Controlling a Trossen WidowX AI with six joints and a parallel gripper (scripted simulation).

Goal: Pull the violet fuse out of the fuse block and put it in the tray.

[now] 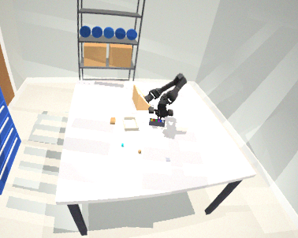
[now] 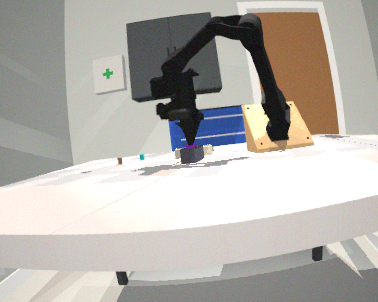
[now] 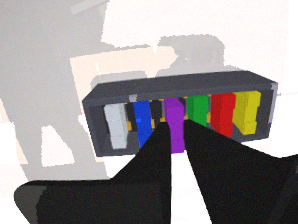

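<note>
My gripper tip is 1 cm past the green fuse, 2 cm to the left of it and 2 cm above it. The rest, counted from my gripper tip: violet fuse (1 cm below); shallow tray (2 cm behind, 22 cm to the right, 4 cm below); blue fuse (2 cm to the left, 2 cm below).
</note>
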